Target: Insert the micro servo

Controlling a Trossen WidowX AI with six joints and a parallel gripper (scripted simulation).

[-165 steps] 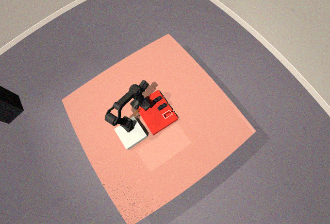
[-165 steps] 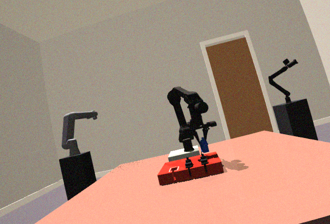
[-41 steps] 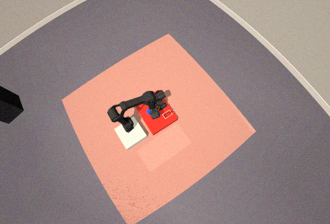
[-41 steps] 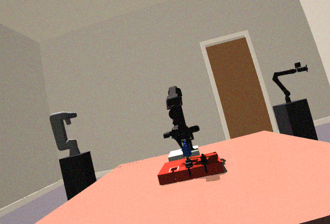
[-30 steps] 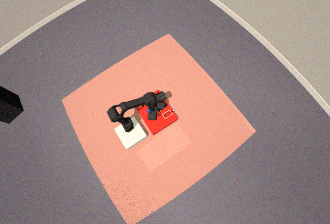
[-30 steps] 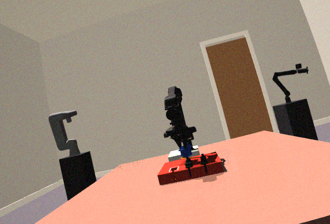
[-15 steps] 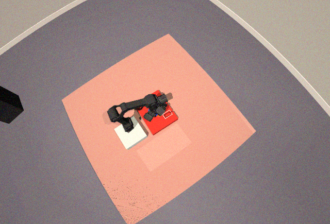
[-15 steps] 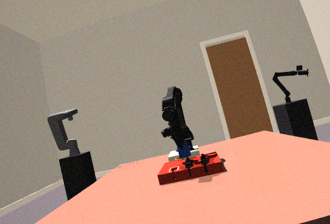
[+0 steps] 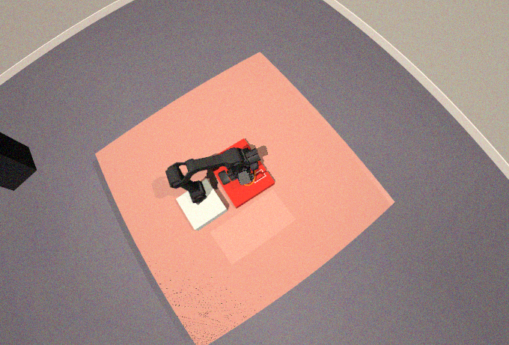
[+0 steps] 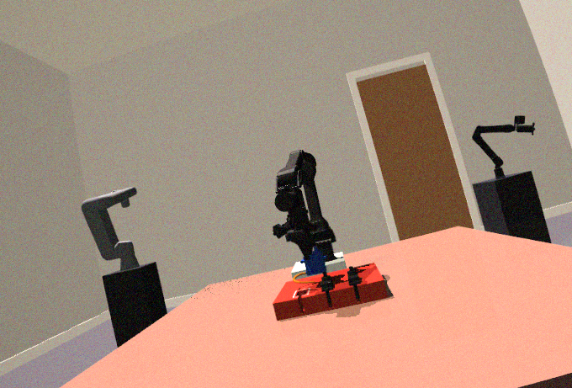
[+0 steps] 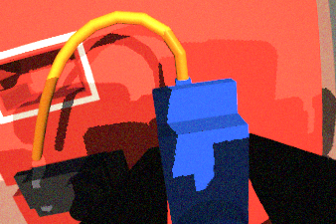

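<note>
The red deck is 10 cm below my gripper tip, 5 cm to the left of it and 2 cm behind it.
</note>
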